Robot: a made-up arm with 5 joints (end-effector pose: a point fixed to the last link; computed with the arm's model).
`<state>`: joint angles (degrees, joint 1 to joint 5).
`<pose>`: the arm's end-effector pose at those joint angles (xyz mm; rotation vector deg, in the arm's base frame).
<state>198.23 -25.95 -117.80 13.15 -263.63</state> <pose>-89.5 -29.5 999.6 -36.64 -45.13 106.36</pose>
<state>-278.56 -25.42 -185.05 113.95 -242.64</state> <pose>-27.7 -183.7 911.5 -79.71 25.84 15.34</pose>
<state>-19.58 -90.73 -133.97 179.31 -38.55</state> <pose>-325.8 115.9 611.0 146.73 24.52 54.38</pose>
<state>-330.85 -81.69 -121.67 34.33 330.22</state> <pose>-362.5 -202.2 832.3 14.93 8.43 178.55</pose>
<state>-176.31 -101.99 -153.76 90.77 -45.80</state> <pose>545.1 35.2 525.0 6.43 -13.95 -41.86</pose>
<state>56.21 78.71 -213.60 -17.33 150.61</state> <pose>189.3 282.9 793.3 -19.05 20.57 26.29</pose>
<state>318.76 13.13 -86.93 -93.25 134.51</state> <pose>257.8 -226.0 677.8 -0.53 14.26 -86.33</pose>
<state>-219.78 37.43 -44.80 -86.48 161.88</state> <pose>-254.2 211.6 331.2 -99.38 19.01 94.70</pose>
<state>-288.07 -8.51 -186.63 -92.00 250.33</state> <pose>-61.9 -189.8 802.2 1.81 -129.40 90.38</pose>
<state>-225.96 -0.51 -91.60 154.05 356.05</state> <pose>-202.5 209.4 594.1 43.22 112.56 -30.53</pose>
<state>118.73 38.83 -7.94 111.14 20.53</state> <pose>26.1 -47.7 278.2 25.38 29.29 -39.21</pose>
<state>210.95 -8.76 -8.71 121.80 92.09</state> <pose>-55.4 -33.2 303.3 45.72 77.39 101.73</pose>
